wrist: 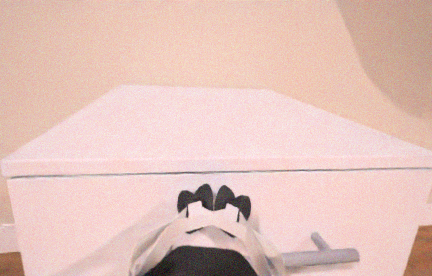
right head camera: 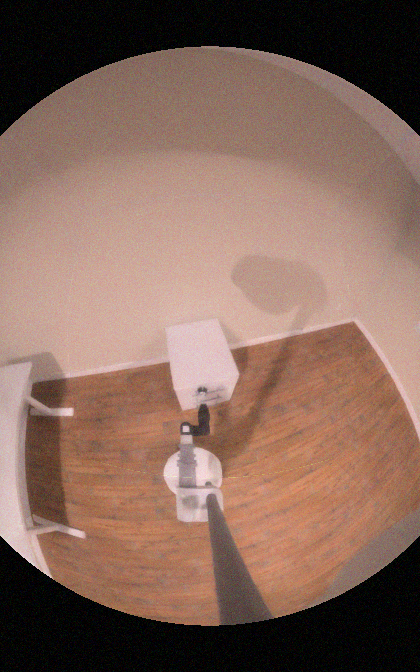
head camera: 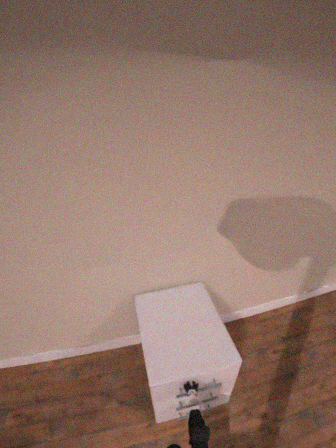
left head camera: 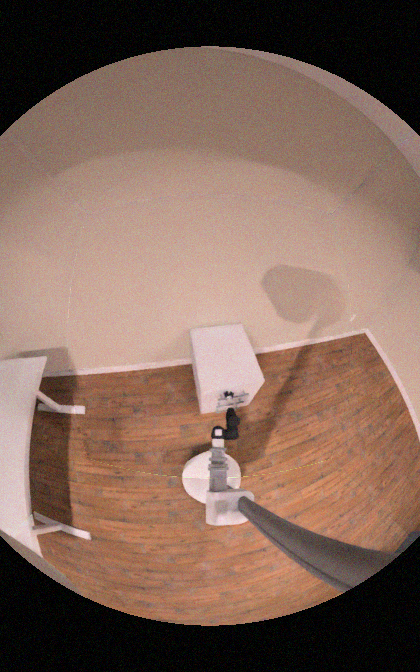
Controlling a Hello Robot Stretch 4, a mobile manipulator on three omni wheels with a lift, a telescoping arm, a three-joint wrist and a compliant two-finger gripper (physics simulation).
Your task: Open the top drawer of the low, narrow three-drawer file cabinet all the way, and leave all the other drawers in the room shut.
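Frame: origin at the robot's base, x back, y right, z up, level; metres.
Seen in the pictures: gripper, fingertip midpoint: (wrist: pixel 214 200) (head camera: pixel 190 382) (left head camera: pixel 228 391).
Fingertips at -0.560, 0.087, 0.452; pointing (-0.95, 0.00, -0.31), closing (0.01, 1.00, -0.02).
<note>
Offsets run from my fingertips to a thing's top centre, as dx, dy, dz. "pt": to the spot under its first point. Level surfaces: height alone.
The low white file cabinet {-0.273, -0.019, +0.041} (head camera: pixel 185 335) (left head camera: pixel 225 355) (right head camera: pixel 200 350) (wrist: pixel 200 125) stands against the wall. Its top drawer {pt +0.015, -0.104, -0.015} (wrist: pixel 100 215) looks flush with the front, with a thin dark seam under the cabinet top. The grey bar handle {pt +0.008, +0.110, -0.048} (wrist: pixel 325 257) (head camera: pixel 212 386) of the top drawer shows to the right of the gripper; its left part is hidden behind the gripper in the wrist view. My gripper (head camera: pixel 191 387) (left head camera: pixel 228 395) (right head camera: pixel 202 390) (wrist: pixel 214 200) is shut, with the fingertips nearly together and no handle visible between them. The tips are at the upper drawer face, above the handle line. The lower handles are partly hidden by the wrist.
A white table {dz +0.241} (left head camera: pixel 15 425) (right head camera: pixel 12 425) with splayed legs stands at the left. The wall (head camera: pixel 125 200) rises behind the cabinet, with a white baseboard (head camera: pixel 70 350) along the wooden floor {dz -0.478} (head camera: pixel 75 400). A side wall borders the floor at the right.
</note>
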